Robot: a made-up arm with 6 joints.
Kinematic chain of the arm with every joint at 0, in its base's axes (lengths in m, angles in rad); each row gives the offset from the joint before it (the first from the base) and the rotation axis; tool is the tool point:
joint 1: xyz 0 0 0.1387 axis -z
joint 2: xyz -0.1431 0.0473 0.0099 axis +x
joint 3: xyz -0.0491 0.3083 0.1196 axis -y
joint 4: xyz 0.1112 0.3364 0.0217 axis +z
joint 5: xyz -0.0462 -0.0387 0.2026 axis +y
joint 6: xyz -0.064 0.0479 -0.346 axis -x
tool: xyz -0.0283 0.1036 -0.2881
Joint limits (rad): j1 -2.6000..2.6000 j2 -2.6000..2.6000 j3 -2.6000..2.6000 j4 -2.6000..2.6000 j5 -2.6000..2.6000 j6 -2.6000..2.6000
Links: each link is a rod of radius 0.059 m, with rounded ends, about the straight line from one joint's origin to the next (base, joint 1, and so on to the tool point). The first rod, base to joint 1, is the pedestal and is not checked.
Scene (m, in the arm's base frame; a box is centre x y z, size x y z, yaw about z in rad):
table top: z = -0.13
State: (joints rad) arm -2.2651 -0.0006 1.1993 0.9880 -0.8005 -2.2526
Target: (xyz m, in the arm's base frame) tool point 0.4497 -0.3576 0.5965
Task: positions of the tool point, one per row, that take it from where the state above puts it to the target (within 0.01 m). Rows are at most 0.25 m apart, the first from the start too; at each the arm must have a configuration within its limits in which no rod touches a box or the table.
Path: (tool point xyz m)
1: -0.3232 -0.6946 0.2017
2: -0.2643 -0.6422 0.1620
3: -0.1948 -0.5562 0.1484
4: -0.1098 -0.4512 0.1754
5: -0.0034 -0.3520 0.2497
6: 0.1281 -0.2884 0.3629
7: 0.2828 -0.2863 0.4904
8: 0.4497 -0.3576 0.5965

